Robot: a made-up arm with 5 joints.
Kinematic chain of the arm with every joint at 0, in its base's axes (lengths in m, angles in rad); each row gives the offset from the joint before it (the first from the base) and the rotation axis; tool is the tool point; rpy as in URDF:
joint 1: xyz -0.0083 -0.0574 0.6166 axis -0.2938 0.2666 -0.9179
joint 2: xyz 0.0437 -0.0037 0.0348 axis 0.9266 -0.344 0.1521
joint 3: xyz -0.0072 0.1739 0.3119 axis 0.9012 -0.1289 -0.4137
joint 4: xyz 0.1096 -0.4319 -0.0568 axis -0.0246 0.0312 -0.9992
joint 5: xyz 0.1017 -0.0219 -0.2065 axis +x
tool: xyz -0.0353 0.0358 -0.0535 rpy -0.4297 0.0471 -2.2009
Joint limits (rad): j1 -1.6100..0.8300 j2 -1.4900..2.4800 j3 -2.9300..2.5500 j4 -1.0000..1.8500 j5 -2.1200..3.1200
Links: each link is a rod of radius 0.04 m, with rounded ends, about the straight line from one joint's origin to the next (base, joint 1, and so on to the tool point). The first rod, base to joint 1, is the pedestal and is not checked.
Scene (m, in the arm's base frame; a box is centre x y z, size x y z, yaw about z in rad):
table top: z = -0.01
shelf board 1: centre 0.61 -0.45 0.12 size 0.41 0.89 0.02 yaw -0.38
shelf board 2: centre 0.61 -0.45 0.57 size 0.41 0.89 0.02 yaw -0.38
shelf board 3: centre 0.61 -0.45 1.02 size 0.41 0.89 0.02 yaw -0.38
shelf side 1: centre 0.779 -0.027 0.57 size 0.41 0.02 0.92 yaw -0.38
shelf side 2: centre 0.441 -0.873 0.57 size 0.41 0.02 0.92 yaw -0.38
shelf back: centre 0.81 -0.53 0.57 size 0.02 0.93 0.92 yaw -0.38
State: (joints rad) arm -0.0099 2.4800 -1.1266 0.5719 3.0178
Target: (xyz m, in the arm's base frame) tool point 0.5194 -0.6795 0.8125
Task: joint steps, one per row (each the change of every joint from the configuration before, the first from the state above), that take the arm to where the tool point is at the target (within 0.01 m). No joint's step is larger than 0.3 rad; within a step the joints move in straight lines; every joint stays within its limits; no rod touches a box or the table.
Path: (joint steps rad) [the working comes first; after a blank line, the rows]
Joints at the target: -0.5261 1.8385 -1.9127 0.6212 3.1200
Straight joint move there: touches shelf board 2.

1: 0.1557 -0.0377 0.2002 0.1118 0.0274
2: 0.1558 -0.0376 0.2001 0.1119 0.0274
3: 0.1557 -0.0377 0.2002 0.1118 0.0274
4: -0.0409 -0.2532 -0.0192 -0.1166 -0.0838
5: -0.0409 -0.2532 -0.0192 -0.1167 -0.0837
6: -0.0409 -0.2532 -0.0191 -0.1167 -0.0838
7: -0.0409 -0.2531 -0.0192 -0.1167 -0.0837
8: -0.0408 -0.2532 -0.0192 -0.1167 -0.0838
9: -0.0409 -0.2532 -0.0191 -0.1167 -0.0838
10: -0.1477 0.1981 -0.2544 0.0828 0.1046
11: -0.1476 0.1981 -0.2543 0.0828 0.1045
12: -0.1476 0.1981 -0.2543 0.0827 0.1045
13: -0.1476 0.1981 -0.2543 0.0828 0.1045
14: -0.1476 0.1982 -0.2543 0.0828 0.1045

